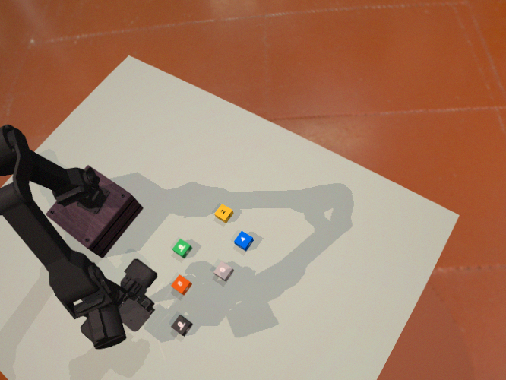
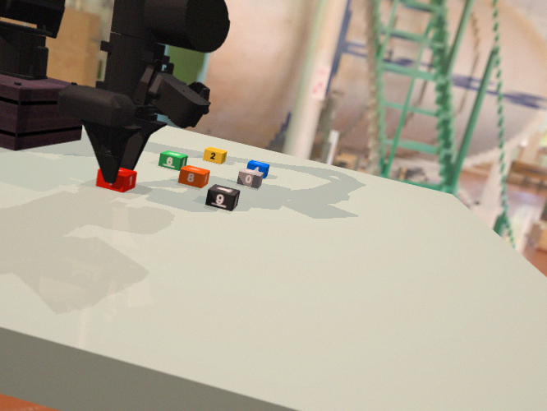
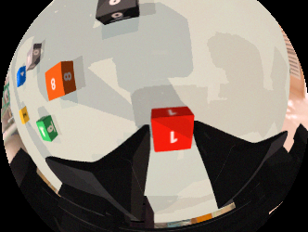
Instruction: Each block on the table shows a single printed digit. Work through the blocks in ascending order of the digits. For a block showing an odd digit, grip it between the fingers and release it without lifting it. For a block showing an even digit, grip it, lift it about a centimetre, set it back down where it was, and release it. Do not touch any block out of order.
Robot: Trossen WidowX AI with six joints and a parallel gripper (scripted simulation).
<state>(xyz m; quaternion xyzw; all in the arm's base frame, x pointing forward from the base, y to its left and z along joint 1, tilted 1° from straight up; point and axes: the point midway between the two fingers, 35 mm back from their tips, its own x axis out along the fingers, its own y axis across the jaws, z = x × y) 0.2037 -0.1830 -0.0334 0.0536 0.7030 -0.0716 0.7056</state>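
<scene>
The red block lies right at my gripper tip. The rest, counted from my gripper tip: green block (40 mm ahead, 170 mm to the left); then black block (120 mm ahead, 10 mm to the left); then orange block (80 mm ahead, 90 mm to the left).
</scene>
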